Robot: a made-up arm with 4 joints.
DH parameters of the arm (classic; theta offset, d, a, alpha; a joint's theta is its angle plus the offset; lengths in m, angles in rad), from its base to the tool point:
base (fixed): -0.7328 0 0.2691 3.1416
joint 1: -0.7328 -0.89 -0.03 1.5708
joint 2: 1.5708 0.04 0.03 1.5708
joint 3: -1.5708 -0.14 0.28 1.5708
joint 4: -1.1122 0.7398 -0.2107 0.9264
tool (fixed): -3.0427 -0.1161 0 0
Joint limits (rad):
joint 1: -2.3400..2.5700
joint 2: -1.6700..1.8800
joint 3: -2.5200..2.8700
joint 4: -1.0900..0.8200
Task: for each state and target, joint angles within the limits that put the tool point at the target. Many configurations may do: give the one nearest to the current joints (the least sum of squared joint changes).
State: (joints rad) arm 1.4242 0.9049 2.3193 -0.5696
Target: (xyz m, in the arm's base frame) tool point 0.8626 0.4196 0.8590
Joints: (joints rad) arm 2.0379 1.5023 2.8700 -1.0868
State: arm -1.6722 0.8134 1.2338 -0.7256
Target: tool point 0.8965 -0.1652 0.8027
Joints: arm -1.5823 0.8147 1.1467 -0.1567
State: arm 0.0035 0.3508 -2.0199 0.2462
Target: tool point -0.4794 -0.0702 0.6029
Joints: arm -0.8784 0.9080 -2.3788 0.6971
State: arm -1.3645 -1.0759 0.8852 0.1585
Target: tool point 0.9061 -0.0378 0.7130
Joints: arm -1.4108 -0.8195 1.4414 -0.5281
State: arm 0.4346 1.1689 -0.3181 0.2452
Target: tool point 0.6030 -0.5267 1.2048
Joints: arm 0.4646 1.0064 0.0738 0.7226
